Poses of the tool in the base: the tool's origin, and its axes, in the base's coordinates. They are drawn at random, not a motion.
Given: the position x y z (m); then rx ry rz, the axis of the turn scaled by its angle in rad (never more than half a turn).
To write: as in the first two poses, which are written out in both.
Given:
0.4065 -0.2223 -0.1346 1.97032 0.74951 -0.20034
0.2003 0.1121 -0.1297 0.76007 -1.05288 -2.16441
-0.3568 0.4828 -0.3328 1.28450 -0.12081 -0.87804
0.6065 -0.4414 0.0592 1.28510 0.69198 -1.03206
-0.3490 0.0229 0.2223 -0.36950 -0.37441 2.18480
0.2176 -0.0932 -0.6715 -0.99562 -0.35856 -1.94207
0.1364 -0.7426 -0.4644 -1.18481 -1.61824 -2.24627
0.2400 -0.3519 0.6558 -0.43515 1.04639 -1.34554
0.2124 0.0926 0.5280 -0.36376 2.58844 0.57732
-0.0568 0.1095 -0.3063 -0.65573 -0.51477 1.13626
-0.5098 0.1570 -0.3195 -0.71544 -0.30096 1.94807
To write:
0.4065 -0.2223 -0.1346 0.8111 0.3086 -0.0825 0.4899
0.2003 0.1121 -0.1297 0.2869 -0.3974 -0.8170 0.3039
-0.3568 0.4828 -0.3328 0.5790 -0.0545 -0.3958 0.7107
0.6065 -0.4414 0.0592 0.5604 0.3017 -0.4500 0.6265
-0.3490 0.0229 0.2223 -0.1483 -0.1502 0.8766 0.4324
0.2176 -0.0932 -0.6715 -0.4024 -0.1449 -0.7849 0.4484
0.1364 -0.7426 -0.4644 -0.3926 -0.5362 -0.7444 0.0651
0.2400 -0.3519 0.6558 -0.1906 0.4583 -0.5893 0.6375
0.2124 0.0926 0.5280 -0.1322 0.9410 0.2099 0.2303
-0.0568 0.1095 -0.3063 -0.3014 -0.2366 0.5223 0.7618
-0.5098 0.1570 -0.3195 -0.2957 -0.1244 0.8051 0.4989

